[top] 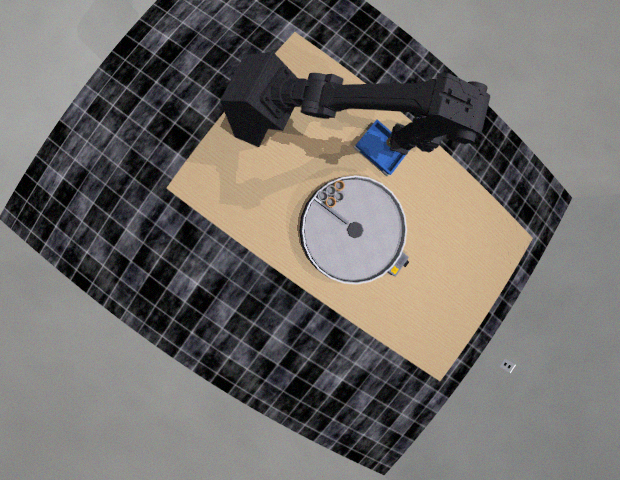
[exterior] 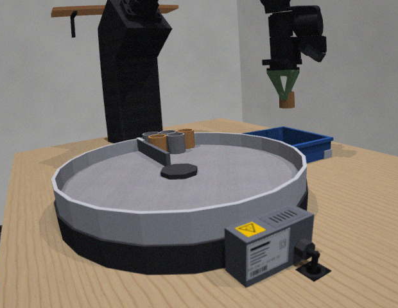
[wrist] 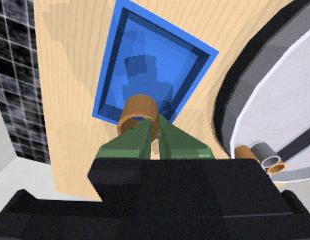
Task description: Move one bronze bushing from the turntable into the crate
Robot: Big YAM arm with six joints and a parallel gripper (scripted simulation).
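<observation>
The blue crate lies 1 cm behind my hand, 1 cm to the left of it and 12 cm below it.
</observation>
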